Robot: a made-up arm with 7 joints. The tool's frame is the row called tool. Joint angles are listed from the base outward. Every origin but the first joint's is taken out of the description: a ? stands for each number. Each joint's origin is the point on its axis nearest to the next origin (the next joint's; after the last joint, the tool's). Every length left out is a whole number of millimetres.
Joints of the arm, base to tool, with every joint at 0 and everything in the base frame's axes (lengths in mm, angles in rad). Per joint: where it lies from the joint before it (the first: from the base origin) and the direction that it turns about. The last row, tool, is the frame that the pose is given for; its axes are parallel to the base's.
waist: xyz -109 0 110 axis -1 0 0
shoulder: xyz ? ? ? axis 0 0 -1
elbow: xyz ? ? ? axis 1 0 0
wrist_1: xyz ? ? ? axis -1 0 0
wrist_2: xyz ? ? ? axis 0 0 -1
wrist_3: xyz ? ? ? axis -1 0 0
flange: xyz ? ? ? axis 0 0 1
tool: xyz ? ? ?
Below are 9 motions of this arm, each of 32 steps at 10 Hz.
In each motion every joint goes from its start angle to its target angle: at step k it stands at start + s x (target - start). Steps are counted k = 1, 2, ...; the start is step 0. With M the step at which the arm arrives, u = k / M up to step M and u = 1 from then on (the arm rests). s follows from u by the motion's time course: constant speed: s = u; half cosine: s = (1 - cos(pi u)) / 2; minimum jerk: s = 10 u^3 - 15 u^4 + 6 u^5.
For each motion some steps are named. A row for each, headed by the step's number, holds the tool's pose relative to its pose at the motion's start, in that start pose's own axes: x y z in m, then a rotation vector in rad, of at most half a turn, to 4 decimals.
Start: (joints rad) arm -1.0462 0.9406 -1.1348 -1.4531 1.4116 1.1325 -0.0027
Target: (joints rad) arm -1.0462 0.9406 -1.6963 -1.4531 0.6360 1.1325 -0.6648
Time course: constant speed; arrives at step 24
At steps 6, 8, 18, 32:
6: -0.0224 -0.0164 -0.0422 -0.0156 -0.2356 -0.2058
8: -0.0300 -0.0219 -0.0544 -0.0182 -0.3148 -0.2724
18: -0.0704 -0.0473 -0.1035 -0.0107 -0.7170 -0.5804
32: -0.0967 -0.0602 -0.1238 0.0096 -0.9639 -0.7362

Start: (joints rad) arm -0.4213 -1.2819 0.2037 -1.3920 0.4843 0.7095 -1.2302
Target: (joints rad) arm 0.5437 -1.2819 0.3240 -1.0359 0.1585 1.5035 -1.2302
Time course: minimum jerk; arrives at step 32
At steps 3, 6, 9, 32:
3: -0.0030 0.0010 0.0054 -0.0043 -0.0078 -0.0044
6: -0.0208 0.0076 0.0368 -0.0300 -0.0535 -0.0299
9: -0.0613 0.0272 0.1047 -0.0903 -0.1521 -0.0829
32: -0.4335 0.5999 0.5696 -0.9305 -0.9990 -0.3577

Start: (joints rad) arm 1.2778 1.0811 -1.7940 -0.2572 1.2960 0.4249 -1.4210
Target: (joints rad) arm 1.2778 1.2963 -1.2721 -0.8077 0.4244 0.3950 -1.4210
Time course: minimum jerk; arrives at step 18
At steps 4, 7, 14, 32:
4: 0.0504 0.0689 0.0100 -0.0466 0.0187 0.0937
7: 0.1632 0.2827 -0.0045 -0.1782 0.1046 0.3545
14: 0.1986 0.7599 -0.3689 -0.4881 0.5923 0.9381
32: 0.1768 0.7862 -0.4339 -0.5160 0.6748 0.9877

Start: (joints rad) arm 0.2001 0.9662 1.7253 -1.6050 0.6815 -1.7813 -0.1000
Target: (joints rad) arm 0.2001 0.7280 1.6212 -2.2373 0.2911 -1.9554 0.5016
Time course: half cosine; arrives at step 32
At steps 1, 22, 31, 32:
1: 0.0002 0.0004 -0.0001 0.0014 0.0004 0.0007
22: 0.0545 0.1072 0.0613 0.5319 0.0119 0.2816
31: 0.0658 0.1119 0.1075 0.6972 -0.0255 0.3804
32: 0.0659 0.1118 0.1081 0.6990 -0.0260 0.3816

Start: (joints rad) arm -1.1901 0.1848 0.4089 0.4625 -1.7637 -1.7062 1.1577
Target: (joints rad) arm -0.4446 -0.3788 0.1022 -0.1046 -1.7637 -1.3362 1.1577
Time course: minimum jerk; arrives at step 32
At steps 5, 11, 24, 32:
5: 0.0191 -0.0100 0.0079 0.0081 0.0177 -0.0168
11: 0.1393 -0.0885 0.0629 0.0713 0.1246 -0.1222
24: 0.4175 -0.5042 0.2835 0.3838 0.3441 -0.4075
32: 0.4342 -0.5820 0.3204 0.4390 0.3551 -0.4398

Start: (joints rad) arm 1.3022 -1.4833 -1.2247 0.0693 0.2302 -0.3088 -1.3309
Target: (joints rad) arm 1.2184 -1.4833 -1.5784 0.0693 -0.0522 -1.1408 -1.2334
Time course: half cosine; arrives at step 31
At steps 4, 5, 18, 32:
4: -0.0037 0.0035 -0.0075 0.0060 0.0194 0.0130
5: -0.0058 0.0055 -0.0116 0.0091 0.0300 0.0201
18: -0.0889 0.0560 -0.1068 0.0491 0.3045 0.1866
32: -0.1732 0.0800 -0.1619 0.0411 0.4944 0.2691

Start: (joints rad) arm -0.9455 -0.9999 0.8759 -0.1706 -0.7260 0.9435 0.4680
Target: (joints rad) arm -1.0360 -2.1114 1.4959 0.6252 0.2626 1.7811 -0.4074
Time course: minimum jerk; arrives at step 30
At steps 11, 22, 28, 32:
11: 0.0293 -0.2056 -0.0851 -0.0442 0.2113 -0.0837
22: 0.3782 -0.5379 -0.2053 -0.5625 0.4386 -0.0487
28: 0.4853 -0.5493 -0.2018 -0.7022 0.4027 -0.0188
32: 0.4878 -0.5493 -0.2016 -0.7053 0.4016 -0.0181

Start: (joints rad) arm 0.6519 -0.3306 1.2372 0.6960 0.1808 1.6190 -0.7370
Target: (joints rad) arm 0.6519 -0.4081 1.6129 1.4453 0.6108 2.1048 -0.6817
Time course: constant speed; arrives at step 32
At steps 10, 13, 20, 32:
10: -0.0107 0.0199 0.1279 -0.2759 -0.0928 0.0135
13: -0.0171 0.0326 0.1662 -0.3587 -0.1189 0.0173
20: -0.0372 0.0734 0.2530 -0.5519 -0.1757 0.0255
32: -0.0858 0.1757 0.3871 -0.8829 -0.2563 0.0374

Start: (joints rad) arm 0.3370 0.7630 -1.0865 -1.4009 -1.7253 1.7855 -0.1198
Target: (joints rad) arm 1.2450 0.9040 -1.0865 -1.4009 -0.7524 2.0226 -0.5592
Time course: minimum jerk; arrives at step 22
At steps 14, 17, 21, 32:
14: 0.3317 0.1479 0.5827 -0.8641 0.2723 0.2327
17: 0.3810 0.2748 0.7228 -1.1118 0.2713 0.2471
21: 0.3957 0.3440 0.7818 -1.2270 0.2625 0.2481
32: 0.3959 0.3448 0.7824 -1.2283 0.2624 0.2481

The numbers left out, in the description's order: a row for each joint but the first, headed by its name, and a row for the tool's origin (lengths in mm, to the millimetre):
shoulder: 0 117 246
elbow: -80 -112 0
wrist_1: 0 -93 291
wrist_2: 0 -59 204
wrist_3: -502 -95 0
flange: 0 -115 -47
tool: 316 -5 0

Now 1 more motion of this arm.
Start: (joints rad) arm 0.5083 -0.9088 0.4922 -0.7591 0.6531 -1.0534 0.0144
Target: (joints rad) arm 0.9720 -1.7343 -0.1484 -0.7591 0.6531 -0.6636 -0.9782
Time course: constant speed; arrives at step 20
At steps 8, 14, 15, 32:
8: 0.0627 0.0113 -0.1073 -0.6548 -0.0768 -0.4569
14: 0.1051 0.0585 -0.1363 -1.1249 -0.2330 -0.7486
15: 0.1136 0.0715 -0.1406 -1.2011 -0.2658 -0.7895
32: 0.1678 0.1545 -0.1720 -1.5709 -0.4533 -0.9484

